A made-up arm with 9 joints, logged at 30 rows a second.
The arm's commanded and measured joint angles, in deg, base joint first. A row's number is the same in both.
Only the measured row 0 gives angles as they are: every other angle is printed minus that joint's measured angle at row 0.
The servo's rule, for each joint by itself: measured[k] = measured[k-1] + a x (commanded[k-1-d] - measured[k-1]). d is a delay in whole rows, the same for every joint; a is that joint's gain. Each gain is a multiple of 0.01, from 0.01 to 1. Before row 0 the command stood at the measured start. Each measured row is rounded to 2 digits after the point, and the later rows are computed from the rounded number. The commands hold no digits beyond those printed.
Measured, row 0:
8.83 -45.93 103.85 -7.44 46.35 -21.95 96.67 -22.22 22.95
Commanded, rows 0 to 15:
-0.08 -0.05 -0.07 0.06 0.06 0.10 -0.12 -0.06 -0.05
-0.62 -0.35 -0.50 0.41 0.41 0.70 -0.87 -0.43 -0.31
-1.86 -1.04 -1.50 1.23 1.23 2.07 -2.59 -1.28 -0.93
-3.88 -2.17 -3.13 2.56 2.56 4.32 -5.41 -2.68 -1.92
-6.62 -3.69 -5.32 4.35 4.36 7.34 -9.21 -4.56 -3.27
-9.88 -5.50 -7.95 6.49 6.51 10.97 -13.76 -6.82 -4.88
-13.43 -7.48 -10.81 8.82 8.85 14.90 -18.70 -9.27 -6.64
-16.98 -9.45 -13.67 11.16 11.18 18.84 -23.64 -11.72 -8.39
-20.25 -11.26 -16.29 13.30 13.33 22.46 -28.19 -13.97 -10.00
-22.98 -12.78 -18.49 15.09 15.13 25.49 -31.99 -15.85 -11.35
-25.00 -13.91 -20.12 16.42 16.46 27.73 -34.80 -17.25 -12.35
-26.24 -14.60 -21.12 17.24 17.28 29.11 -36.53 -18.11 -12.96
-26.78 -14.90 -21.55 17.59 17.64 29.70 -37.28 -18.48 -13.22
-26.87 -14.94 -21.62 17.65 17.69 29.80 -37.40 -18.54 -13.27
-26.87 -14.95 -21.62 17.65 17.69 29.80 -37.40 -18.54 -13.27
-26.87 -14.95 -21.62 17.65 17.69 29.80 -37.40 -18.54 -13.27
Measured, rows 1 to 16:
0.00 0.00 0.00 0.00 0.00 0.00 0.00 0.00 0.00
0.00 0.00 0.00 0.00 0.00 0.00 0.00 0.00 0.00
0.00 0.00 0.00 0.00 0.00 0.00 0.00 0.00 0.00
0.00 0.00 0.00 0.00 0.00 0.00 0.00 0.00 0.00
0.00 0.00 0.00 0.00 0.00 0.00 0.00 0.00 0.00
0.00 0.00 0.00 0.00 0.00 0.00 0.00 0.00 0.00
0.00 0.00 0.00 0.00 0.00 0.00 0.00 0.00 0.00
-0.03 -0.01 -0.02 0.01 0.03 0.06 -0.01 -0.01 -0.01
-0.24 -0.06 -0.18 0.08 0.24 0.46 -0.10 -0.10 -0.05
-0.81 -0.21 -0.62 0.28 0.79 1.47 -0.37 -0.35 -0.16
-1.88 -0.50 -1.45 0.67 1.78 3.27 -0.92 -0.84 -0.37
-3.54 -0.98 -2.73 1.30 3.22 5.83 -1.83 -1.62 -0.72
-5.76 -1.66 -4.45 2.18 5.06 9.07 -3.14 -2.71 -1.22
-8.44 -2.53 -6.55 3.31 7.18 12.74 -4.85 -4.09 -1.87
-11.43 -3.57 -8.90 4.64 9.42 16.58 -6.92 -5.69 -2.65
-14.52 -4.72 -11.34 6.11 11.61 20.28 -9.26 -7.43 -3.53
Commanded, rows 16 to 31:
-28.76 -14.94 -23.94 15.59 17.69 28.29 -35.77 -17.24 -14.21
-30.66 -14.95 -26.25 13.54 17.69 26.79 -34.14 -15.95 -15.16
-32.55 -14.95 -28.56 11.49 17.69 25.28 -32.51 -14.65 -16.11
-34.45 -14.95 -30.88 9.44 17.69 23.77 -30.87 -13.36 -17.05
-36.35 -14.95 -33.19 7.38 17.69 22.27 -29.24 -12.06 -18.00
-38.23 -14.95 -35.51 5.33 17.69 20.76 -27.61 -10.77 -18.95
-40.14 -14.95 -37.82 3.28 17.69 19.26 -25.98 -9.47 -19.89
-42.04 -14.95 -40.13 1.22 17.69 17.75 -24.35 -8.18 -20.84
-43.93 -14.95 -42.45 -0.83 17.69 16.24 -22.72 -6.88 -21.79
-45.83 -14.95 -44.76 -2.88 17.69 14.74 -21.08 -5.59 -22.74
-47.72 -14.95 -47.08 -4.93 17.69 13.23 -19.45 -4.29 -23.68
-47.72 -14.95 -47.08 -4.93 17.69 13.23 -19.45 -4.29 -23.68
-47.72 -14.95 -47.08 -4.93 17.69 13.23 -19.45 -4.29 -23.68
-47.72 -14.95 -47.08 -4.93 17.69 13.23 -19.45 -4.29 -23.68
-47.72 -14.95 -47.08 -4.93 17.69 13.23 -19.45 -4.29 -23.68
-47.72 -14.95 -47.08 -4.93 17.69 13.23 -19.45 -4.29 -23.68
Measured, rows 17 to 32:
-17.48 -5.93 -13.70 7.64 13.58 23.56 -11.76 -9.20 -4.47
-20.11 -7.13 -15.82 9.13 15.19 26.19 -14.29 -10.89 -5.42
-22.26 -8.25 -17.57 10.51 16.36 28.03 -16.74 -12.41 -6.32
-23.84 -9.25 -18.88 11.71 17.08 29.08 -19.00 -13.68 -7.15
-24.90 -10.10 -19.78 12.72 17.42 29.53 -21.02 -14.70 -7.88
-25.59 -10.83 -20.39 13.56 17.57 29.70 -22.82 -15.51 -8.53
-26.04 -11.45 -20.80 14.26 17.64 29.76 -24.42 -16.15 -9.10
-26.99 -11.97 -21.84 14.49 17.67 28.83 -25.67 -16.38 -9.71
-28.27 -12.42 -23.30 14.33 17.68 27.54 -26.60 -16.29 -10.36
-29.77 -12.80 -25.04 13.85 17.69 26.12 -27.25 -15.95 -11.05
-31.41 -13.12 -26.97 13.10 17.69 24.64 -27.65 -15.41 -11.77
-33.14 -13.39 -29.02 12.13 17.69 23.15 -27.82 -14.71 -12.52
-34.92 -13.62 -31.16 10.97 17.69 21.64 -27.80 -13.88 -13.29
-36.75 -13.82 -33.36 9.66 17.69 20.14 -27.60 -12.95 -14.08
-38.60 -13.99 -35.59 8.23 17.69 18.63 -27.24 -11.95 -14.89
-40.47 -14.13 -37.85 6.69 17.69 17.12 -26.74 -10.89 -15.72

